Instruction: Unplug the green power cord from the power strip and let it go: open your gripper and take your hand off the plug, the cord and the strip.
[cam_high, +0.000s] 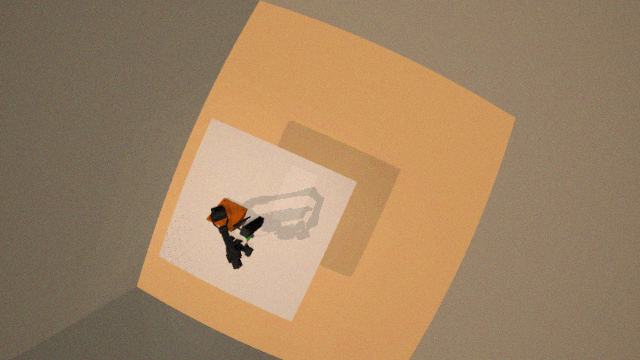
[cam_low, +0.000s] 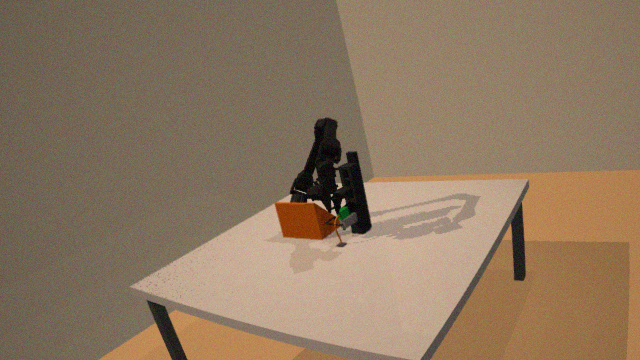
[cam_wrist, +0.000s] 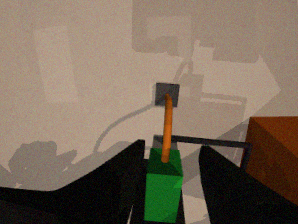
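Now: the green plug 1 cm ahead of my gripper tip, 6 cm to the left of it and 1 cm below it.
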